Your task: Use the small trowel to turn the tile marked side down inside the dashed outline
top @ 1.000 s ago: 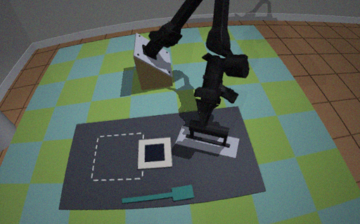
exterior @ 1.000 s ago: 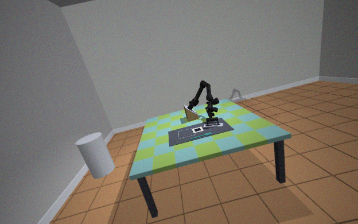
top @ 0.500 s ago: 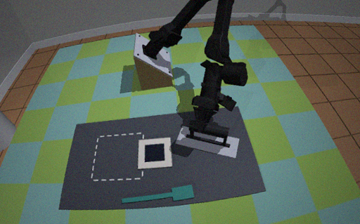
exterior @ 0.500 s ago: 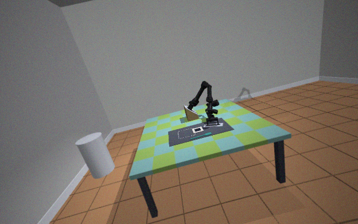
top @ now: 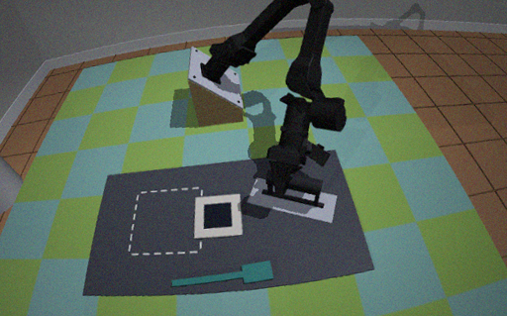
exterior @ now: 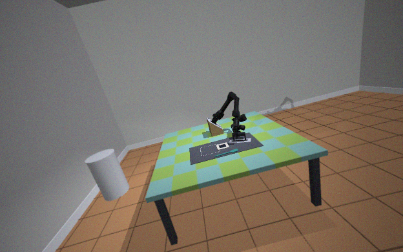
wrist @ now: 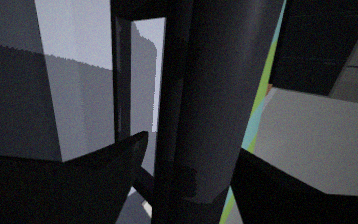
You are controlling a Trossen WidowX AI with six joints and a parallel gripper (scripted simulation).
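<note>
Now: the tile 150 mm to the right of my gripper tip, 40 mm below it and 10 mm behind it. Also, from my gripper tip: dark mat (150 mm to the right, 70 mm below); dark grey trowel (20 mm behind, 10 mm to the left, 10 mm below); teal flat tool (140 mm to the right, 140 mm ahead, 40 mm below).
</note>
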